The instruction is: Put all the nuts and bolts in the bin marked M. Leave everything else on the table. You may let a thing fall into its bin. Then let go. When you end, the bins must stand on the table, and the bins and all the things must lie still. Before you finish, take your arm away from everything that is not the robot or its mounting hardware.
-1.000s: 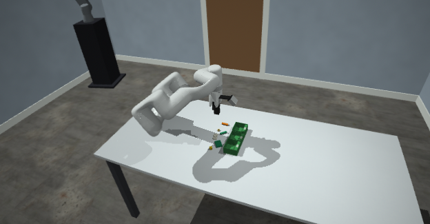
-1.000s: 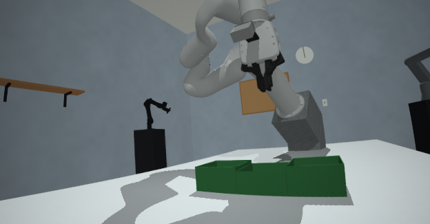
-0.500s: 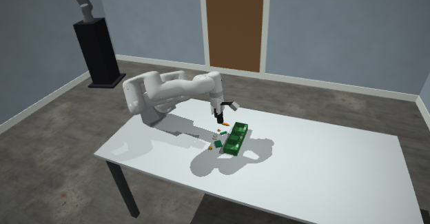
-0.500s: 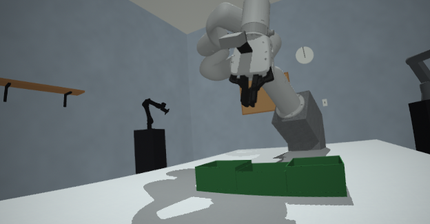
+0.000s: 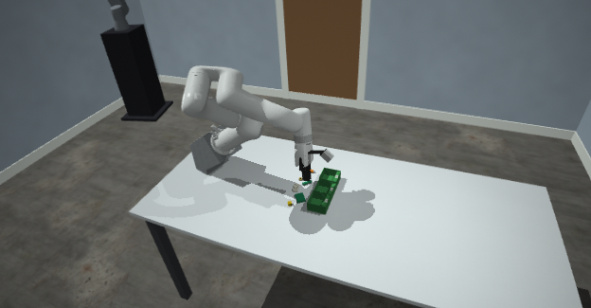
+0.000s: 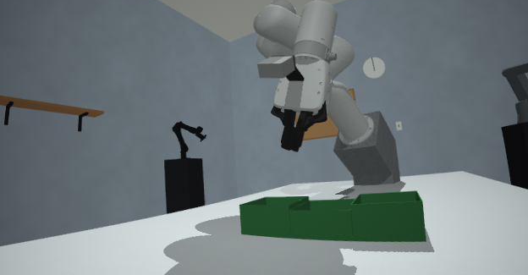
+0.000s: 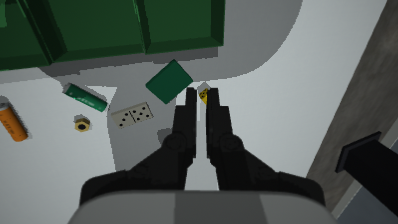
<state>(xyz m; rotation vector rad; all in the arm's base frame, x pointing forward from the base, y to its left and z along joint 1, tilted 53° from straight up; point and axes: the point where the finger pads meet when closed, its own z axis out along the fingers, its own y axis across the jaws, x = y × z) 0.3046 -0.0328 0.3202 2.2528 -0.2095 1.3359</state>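
Now: the green bin row 13 cm below my hand, 7 cm ahead of it and 6 cm to the left of it. The rest, counted from my hand: white domino 14 cm below, 8 cm to the left, 6 cm behind; yellow die 14 cm below, 8 cm behind, 3 cm to the right; flat green block 14 cm below, 3 cm behind, 1 cm to the left.
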